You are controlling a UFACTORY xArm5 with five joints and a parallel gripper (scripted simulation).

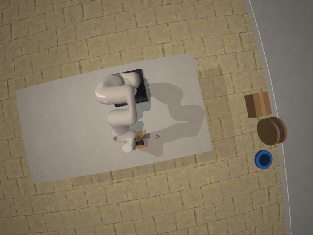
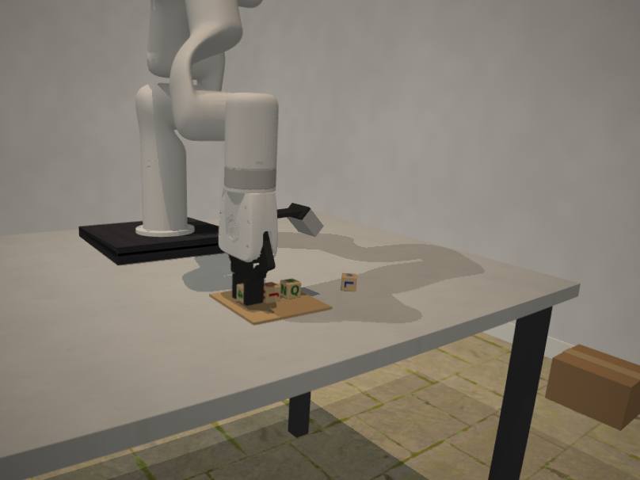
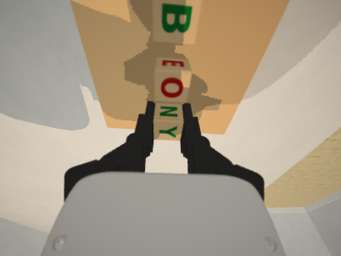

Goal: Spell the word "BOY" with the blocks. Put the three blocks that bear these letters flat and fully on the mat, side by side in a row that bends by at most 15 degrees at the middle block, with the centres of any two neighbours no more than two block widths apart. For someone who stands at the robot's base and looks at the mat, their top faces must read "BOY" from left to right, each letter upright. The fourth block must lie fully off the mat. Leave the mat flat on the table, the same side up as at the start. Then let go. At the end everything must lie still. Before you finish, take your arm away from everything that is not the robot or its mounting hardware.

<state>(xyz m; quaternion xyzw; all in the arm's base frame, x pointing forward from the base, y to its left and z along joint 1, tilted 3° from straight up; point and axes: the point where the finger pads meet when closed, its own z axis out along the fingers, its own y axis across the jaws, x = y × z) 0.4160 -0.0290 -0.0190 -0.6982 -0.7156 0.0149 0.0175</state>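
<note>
The tan mat is 4 cm to the left of my hand and 3 cm below it.
</note>
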